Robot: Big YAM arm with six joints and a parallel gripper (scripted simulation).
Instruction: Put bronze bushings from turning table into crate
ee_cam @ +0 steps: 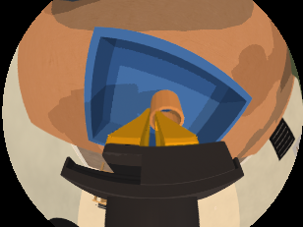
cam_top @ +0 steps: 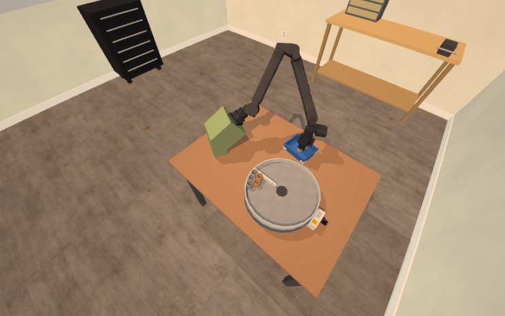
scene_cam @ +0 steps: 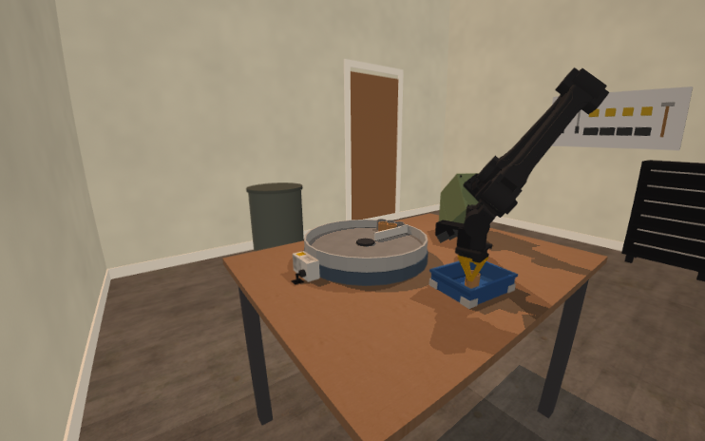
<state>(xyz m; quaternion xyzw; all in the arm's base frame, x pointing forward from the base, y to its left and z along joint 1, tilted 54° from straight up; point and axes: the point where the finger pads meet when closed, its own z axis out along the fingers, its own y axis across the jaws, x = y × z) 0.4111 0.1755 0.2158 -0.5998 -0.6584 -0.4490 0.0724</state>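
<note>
My hand is 20 mm past the blue crate, 10 mm to the left of it and 10 mm above it. From my hand the other things lie so: grey turning table: 120 mm ahead, 350 mm to the right, 10 mm above.
</note>
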